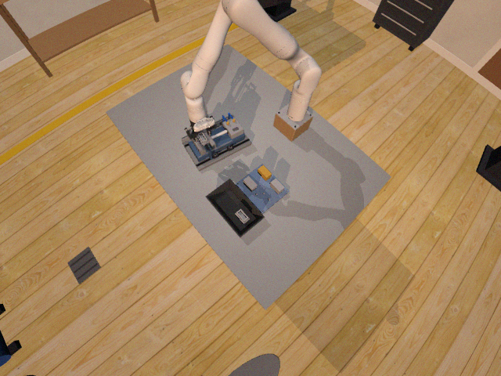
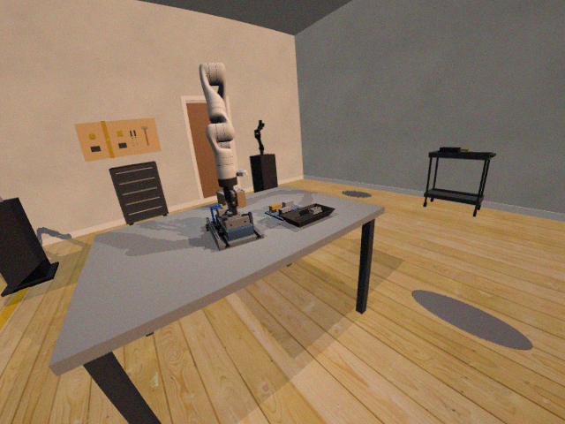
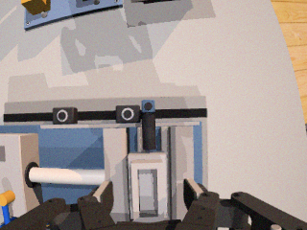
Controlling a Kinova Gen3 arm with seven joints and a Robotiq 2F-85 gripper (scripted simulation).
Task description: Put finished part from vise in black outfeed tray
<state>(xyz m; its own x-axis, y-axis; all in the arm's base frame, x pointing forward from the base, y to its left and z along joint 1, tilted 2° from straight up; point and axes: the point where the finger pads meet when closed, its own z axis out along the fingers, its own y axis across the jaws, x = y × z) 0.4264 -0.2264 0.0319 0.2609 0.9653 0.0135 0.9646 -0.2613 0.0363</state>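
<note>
The screw rod lies 80 mm behind my hand, 30 mm to the left of it and 40 mm below it. Also, from my hand: blank (10 mm behind, 300 mm to the left, 100 mm below); then blue fixture plate (40 mm behind, 350 mm to the left, 120 mm below); then orange block (100 mm behind, 310 mm to the left, 100 mm below).
</note>
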